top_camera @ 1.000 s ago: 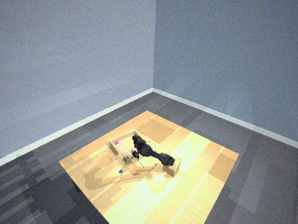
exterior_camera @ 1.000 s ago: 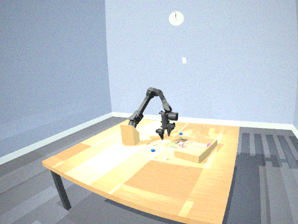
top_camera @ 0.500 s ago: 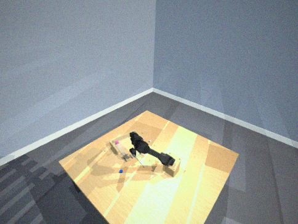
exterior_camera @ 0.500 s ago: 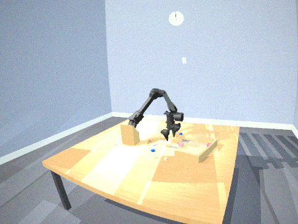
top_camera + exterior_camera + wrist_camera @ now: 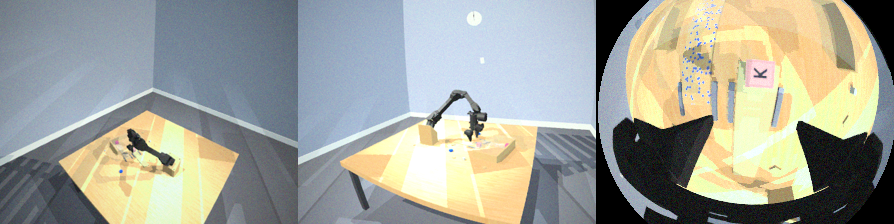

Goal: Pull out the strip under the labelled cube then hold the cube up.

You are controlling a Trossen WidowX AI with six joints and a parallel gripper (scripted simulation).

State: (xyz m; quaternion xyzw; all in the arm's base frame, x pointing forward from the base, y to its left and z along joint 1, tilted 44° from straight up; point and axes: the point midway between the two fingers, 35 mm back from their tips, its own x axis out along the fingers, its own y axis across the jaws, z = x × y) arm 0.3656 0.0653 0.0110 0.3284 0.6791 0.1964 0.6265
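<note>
The pink labelled cube lies 5 cm ahead of my gripper tip, 3 cm below it and 1 cm to the right of it. The rest, counted from my gripper tip: pale green strip 6 cm behind, 5 cm below, 2 cm to the left.
</note>
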